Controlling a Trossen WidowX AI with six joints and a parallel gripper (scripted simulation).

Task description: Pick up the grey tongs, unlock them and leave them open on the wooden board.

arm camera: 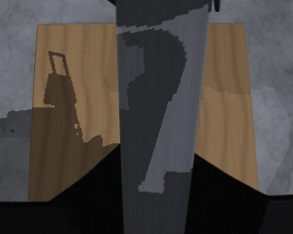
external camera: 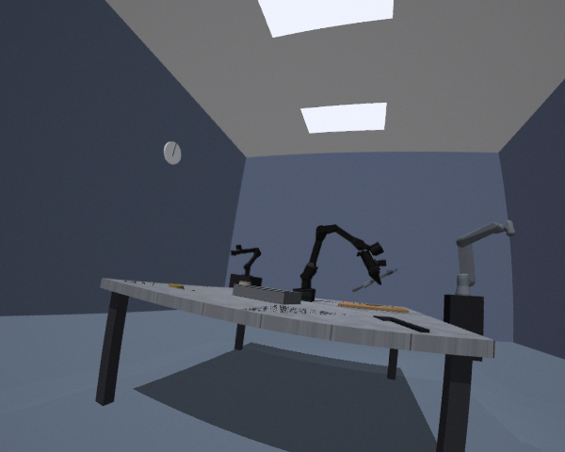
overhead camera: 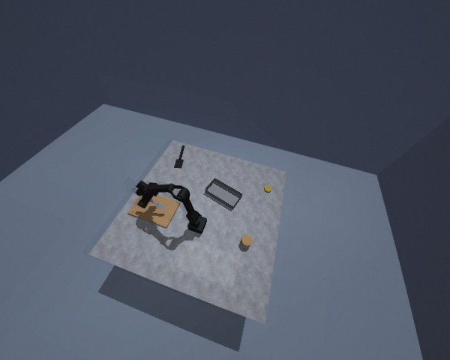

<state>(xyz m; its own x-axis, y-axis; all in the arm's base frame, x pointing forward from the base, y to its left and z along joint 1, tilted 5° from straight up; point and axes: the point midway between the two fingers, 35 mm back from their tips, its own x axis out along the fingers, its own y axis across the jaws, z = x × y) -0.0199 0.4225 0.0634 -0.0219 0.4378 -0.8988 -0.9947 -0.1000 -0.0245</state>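
My gripper tip is now 130 mm above the wooden board and 40 mm to the left of it. The rest, counted from my gripper tip: black spatula: 590 mm ahead, 130 mm below, 90 mm to the left; then roasting tin: 510 mm to the right, 390 mm ahead, 110 mm below.
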